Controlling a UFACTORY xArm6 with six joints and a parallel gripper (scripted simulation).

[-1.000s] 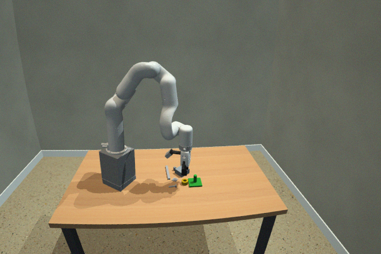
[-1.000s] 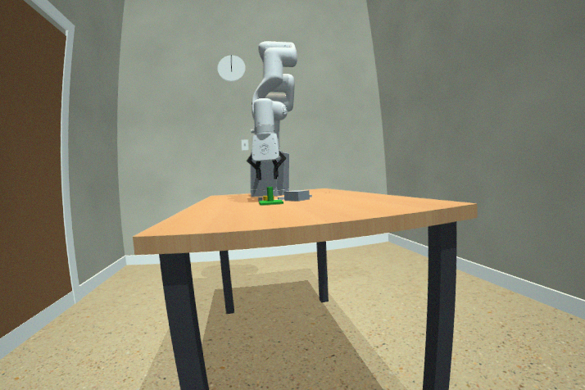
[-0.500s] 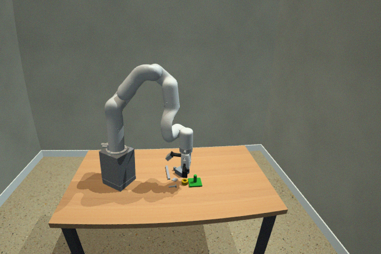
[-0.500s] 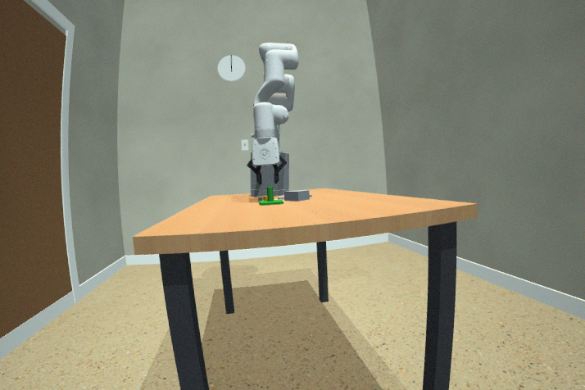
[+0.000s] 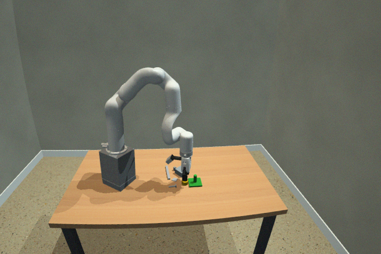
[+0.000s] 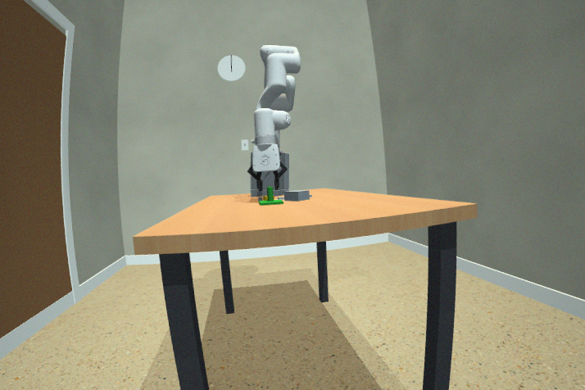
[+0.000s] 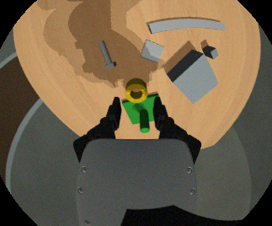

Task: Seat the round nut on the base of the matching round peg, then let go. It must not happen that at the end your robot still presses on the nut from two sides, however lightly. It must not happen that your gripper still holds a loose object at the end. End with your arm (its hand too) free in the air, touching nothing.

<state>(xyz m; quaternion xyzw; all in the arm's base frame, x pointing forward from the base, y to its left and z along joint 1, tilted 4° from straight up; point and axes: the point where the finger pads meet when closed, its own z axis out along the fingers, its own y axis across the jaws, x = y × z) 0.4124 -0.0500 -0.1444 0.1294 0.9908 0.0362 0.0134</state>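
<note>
My hand is 70 mm past the bolt-like piece, 60 mm above it and 30 mm to the left of it. Also, from my hand: grey block 110 mm to the left, 50 mm below, 10 mm behind; small square piece 60 mm below, 60 mm behind, 40 mm to the left; long bar 120 mm to the left, 110 mm behind, 60 mm below.
</note>
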